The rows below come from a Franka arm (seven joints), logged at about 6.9 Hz.
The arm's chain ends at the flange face. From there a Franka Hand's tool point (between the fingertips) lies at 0.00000 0.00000 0.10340 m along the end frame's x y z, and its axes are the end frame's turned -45 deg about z.
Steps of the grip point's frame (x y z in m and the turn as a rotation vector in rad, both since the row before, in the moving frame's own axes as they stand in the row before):
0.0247, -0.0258, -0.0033, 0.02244, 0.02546, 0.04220
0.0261, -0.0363, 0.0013, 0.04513, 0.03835, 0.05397
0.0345, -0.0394, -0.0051, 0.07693, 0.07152, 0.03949
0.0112, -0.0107, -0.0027, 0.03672, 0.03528, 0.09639
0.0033, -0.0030, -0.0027, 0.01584, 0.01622, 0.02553
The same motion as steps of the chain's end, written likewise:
-0.0011, -0.0322, -0.0032, 0.03387, 0.00214, 0.04220
-0.0069, -0.0380, 0.0015, 0.05903, -0.00479, 0.05397
-0.0033, -0.0414, -0.0045, 0.10497, -0.00383, 0.03949
0.0002, -0.0102, -0.0026, 0.05091, -0.00102, 0.09639
0.0002, -0.0021, -0.0027, 0.02267, 0.00027, 0.02553

